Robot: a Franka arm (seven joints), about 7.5 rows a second.
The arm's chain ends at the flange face. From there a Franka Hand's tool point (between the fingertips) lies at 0.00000 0.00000 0.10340 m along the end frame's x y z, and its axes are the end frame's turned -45 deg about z.
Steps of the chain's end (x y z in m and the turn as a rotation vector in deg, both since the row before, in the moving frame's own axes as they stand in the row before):
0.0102 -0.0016 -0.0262 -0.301 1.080 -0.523
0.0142 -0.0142 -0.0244 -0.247 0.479 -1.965
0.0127 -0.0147 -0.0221 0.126 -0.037 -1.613
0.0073 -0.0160 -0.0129 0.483 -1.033 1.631
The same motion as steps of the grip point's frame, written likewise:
0.0093 0.0078 -0.0262 -0.977 0.551 -0.523
0.0204 0.0009 -0.0244 -0.513 0.164 -1.965
0.0195 -0.0016 -0.0221 0.115 0.063 -1.613
0.0158 -0.0081 -0.0129 1.072 -0.389 1.631

